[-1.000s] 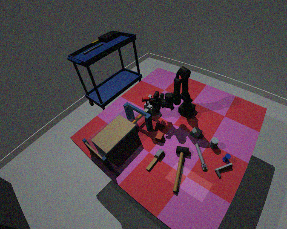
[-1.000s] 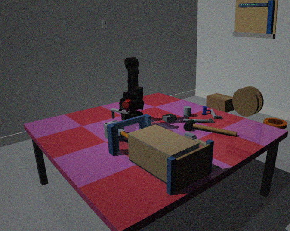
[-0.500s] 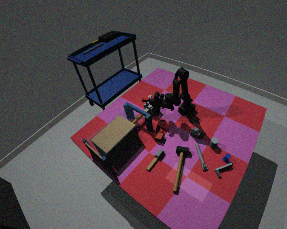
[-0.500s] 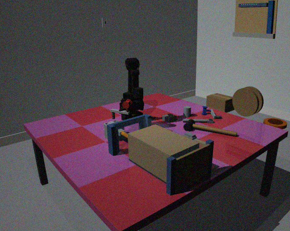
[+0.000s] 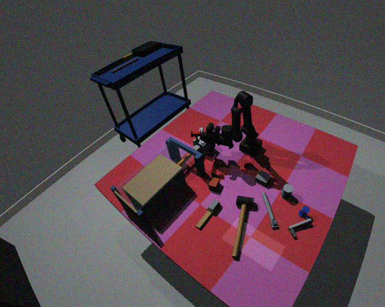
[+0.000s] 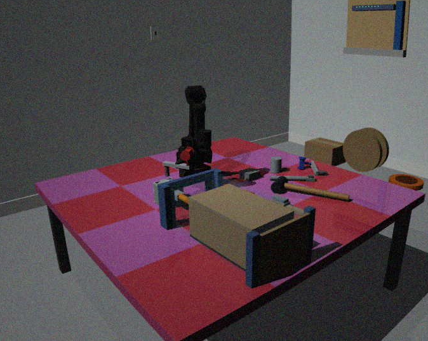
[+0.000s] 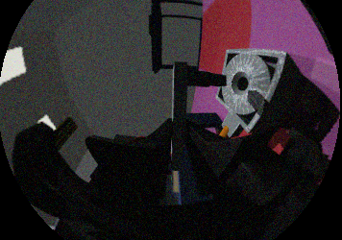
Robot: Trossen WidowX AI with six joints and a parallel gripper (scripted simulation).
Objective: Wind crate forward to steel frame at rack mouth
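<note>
My gripper tip is now 40 mm below the red knob, 40 mm short of it and 30 mm to the right of it. The rest, counted from my gripper tip: frame 110 mm ahead, 70 mm below, 10 mm to the right; red-knobbed winch handle 10 mm to the left, 10 mm ahead, 10 mm above; grey winch 140 mm below, 60 mm behind, 20 mm to the right.
</note>
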